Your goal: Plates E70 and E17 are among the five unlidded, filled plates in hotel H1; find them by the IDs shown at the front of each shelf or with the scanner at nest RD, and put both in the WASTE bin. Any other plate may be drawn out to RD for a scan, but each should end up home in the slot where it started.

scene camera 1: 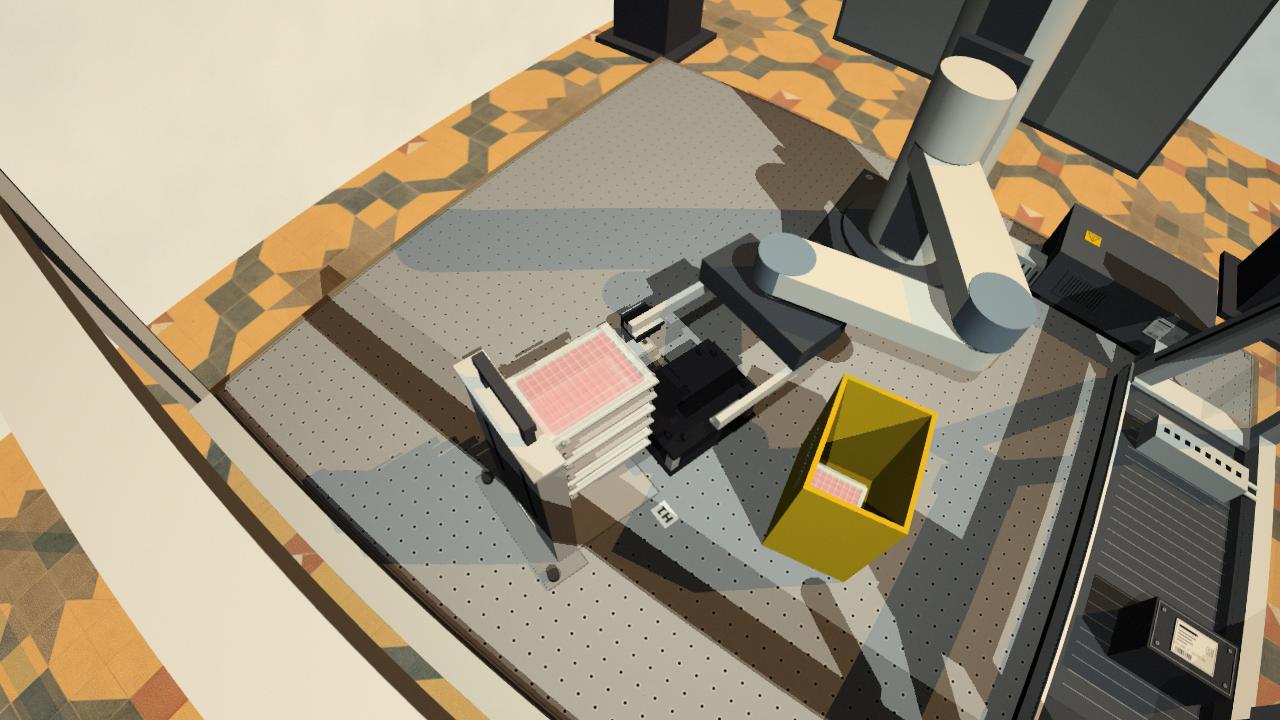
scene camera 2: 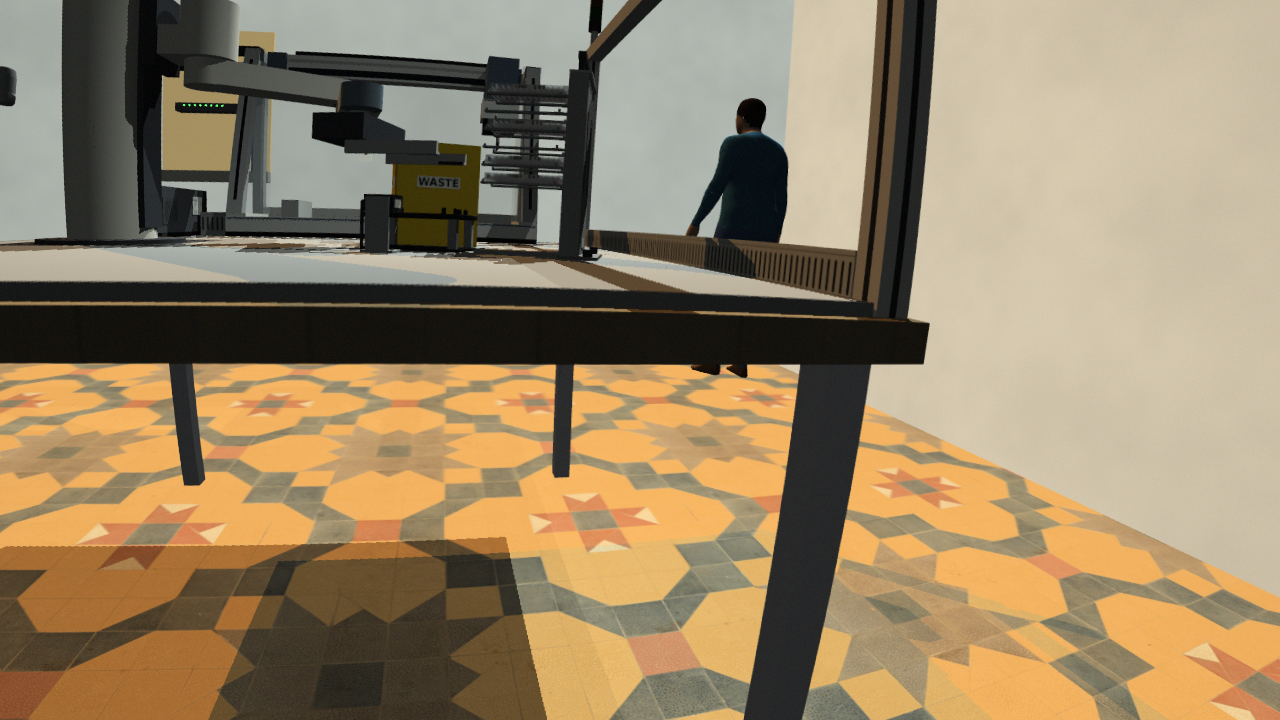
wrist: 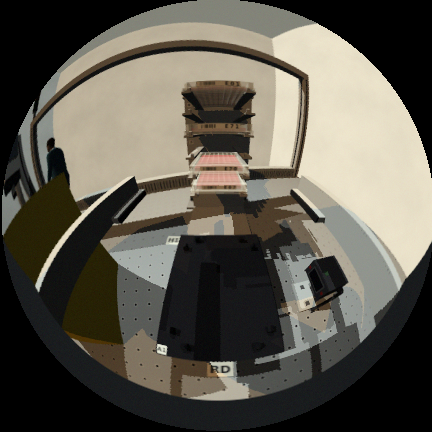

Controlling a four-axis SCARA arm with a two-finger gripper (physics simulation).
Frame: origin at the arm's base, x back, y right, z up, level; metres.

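Seen in the pictures: gripper, fingertip midpoint: [scene camera 1: 671, 374] [scene camera 2: 452, 154] [wrist: 217, 180]; arm's base, link origin: [scene camera 1: 901, 244].
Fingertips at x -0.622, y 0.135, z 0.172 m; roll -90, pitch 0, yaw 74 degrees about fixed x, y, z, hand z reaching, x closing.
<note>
Offsets run from my fingertips to a thing's middle.
My gripper [scene camera 1: 673, 374] [scene camera 2: 452, 154] [wrist: 217, 180] is open and empty, above nest RD @(dx +0.047, dy -0.012, dz -0.124 m) [scene camera 1: 689, 434] [wrist: 240, 300] and facing hotel H1 @(dx -0.153, dy +0.055, dz +0.002 m) [scene camera 1: 559, 528] [scene camera 2: 575, 161] [wrist: 217, 145]. Nest RD bears no plate. In the wrist view, the top plate @(dx -0.122, dy +0.037, dz +0.102 m) [wrist: 218, 83] seems to read E81 and a plate @(dx -0.122, dy +0.037, dz +0.046 m) [wrist: 219, 127] below it E71. A pink filled plate @(dx -0.122, dy +0.037, dz -0.011 m) [wrist: 219, 160] lower down has a tiny label that may read E70. The lowest pink plate @(dx -0.122, dy +0.037, dz -0.039 m) [wrist: 219, 178] has an unreadable label. One pink plate @(dx +0.030, dy -0.248, dz -0.146 m) [scene camera 1: 838, 483] lies inside the yellow WASTE bin @(dx +0.035, dy -0.245, dz -0.059 m) [scene camera 1: 844, 537] [scene camera 2: 456, 165] [wrist: 100, 310].
A small black scanner box @(dx +0.098, dy +0.114, dz -0.117 m) [wrist: 327, 277] stands beside nest RD. The H1 tag @(dx -0.096, dy -0.073, dz -0.159 m) [scene camera 1: 664, 513] [wrist: 173, 240] lies on the table near the hotel. The bin stands close to the left finger in the wrist view. A person [scene camera 2: 751, 183] [wrist: 56, 161] stands beyond the table edge.
</note>
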